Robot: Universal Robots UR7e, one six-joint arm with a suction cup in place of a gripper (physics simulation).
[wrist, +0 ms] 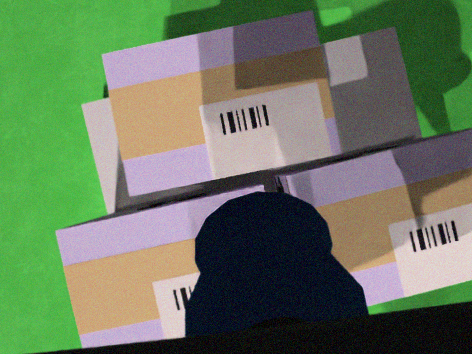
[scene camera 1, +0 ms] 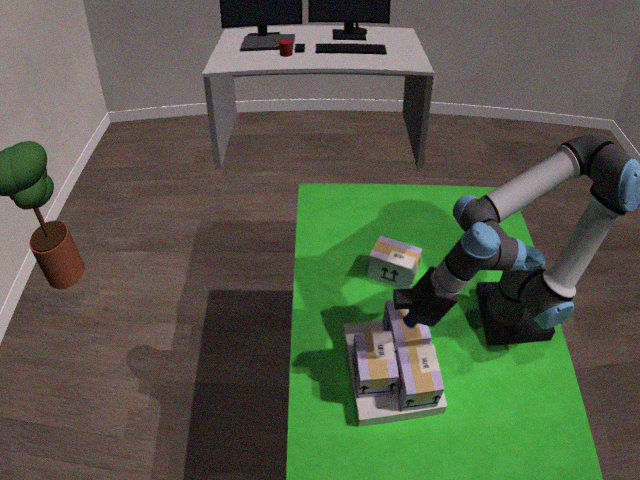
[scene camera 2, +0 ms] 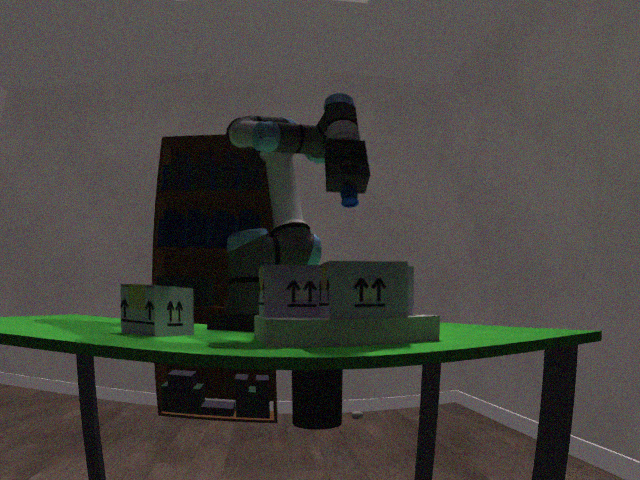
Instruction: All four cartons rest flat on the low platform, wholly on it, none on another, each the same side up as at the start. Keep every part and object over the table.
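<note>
A low platform can be seen in the pictures, and so can the suction cup.
</note>
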